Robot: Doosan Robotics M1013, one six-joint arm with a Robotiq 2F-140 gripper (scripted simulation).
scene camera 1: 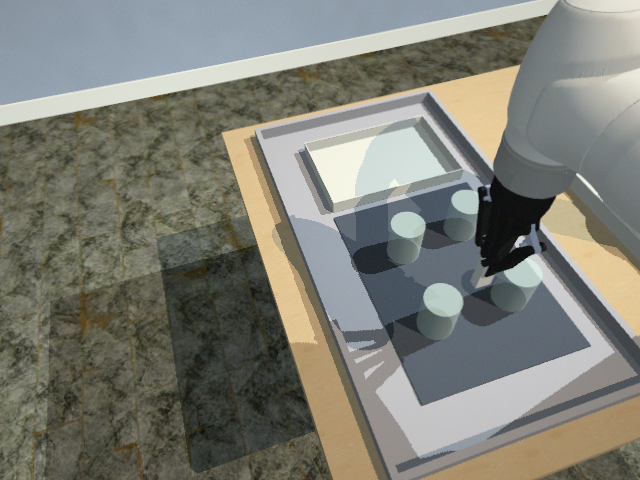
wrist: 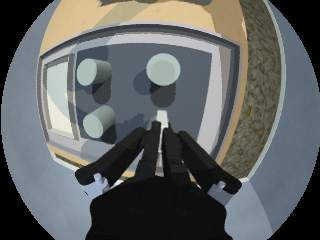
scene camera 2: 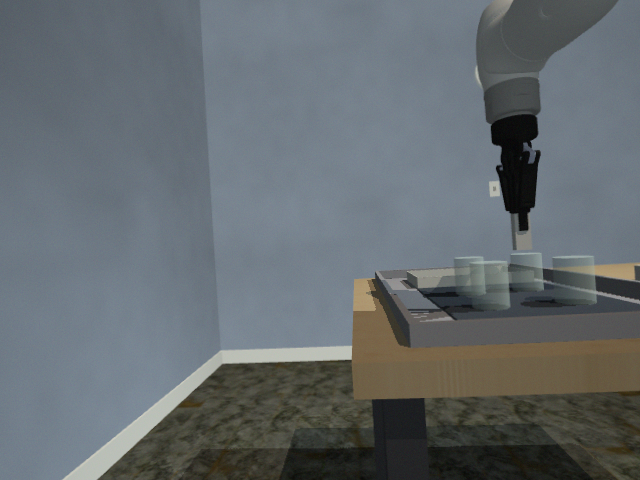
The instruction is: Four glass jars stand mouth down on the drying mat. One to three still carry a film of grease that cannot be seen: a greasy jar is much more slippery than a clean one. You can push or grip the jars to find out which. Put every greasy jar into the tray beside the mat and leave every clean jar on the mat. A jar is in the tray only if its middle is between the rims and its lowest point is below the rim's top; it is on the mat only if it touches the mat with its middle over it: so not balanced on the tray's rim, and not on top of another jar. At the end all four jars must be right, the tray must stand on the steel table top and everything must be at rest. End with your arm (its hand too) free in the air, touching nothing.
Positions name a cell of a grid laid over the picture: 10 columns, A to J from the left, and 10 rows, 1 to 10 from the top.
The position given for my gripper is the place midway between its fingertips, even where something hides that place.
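My gripper: scene camera 1 (H6), scene camera 2 (I6), wrist view (F5). Cream tray: scene camera 1 (F4), scene camera 2 (G6), wrist view (B4).
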